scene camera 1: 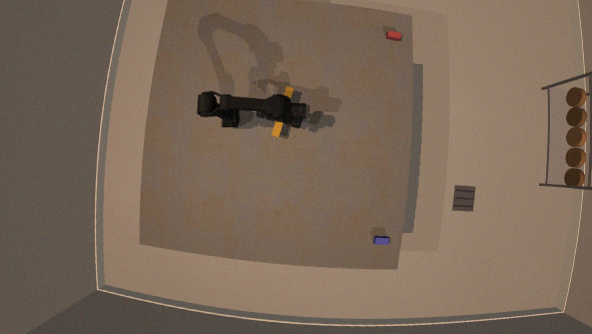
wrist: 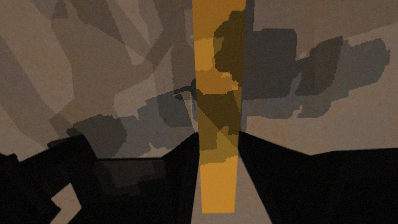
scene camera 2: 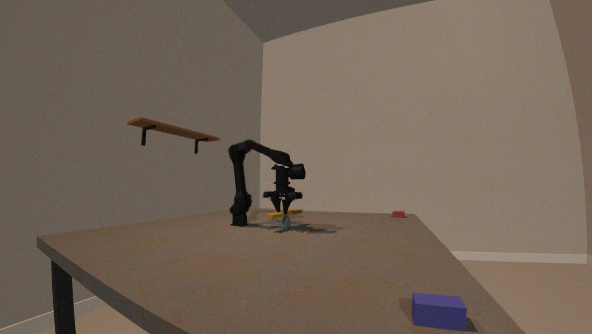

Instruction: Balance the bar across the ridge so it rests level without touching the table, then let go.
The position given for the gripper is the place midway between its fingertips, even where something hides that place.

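Note:
Gripper (wrist: 217,136): holding a bar.

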